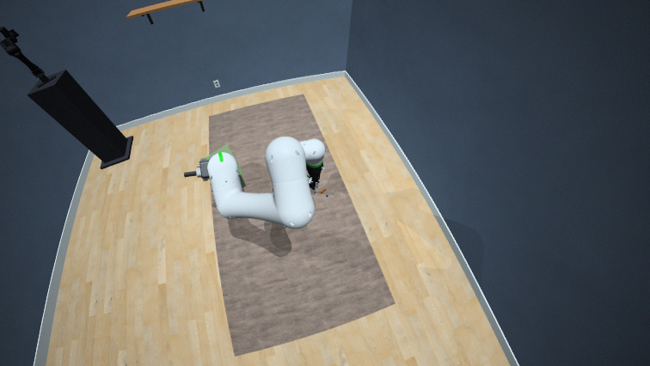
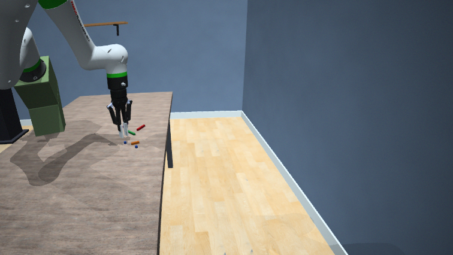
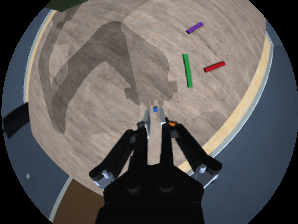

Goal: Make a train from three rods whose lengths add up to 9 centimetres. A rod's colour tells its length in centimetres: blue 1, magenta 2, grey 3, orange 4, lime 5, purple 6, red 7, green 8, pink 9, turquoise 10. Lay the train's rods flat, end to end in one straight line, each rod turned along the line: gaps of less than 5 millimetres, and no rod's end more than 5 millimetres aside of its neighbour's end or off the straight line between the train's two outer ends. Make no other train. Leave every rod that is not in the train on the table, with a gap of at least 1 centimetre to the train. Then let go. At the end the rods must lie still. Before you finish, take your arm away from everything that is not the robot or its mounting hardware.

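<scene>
The green rod lies 10 mm ahead of my hand, 120 mm to the left of it and 70 mm below it. Round my hand: red rod: 60 mm ahead, 180 mm to the left, 70 mm below; then purple rod: 40 mm behind, 240 mm to the left, 70 mm below; then orange rod: 50 mm ahead, 10 mm to the right, 70 mm below.
</scene>
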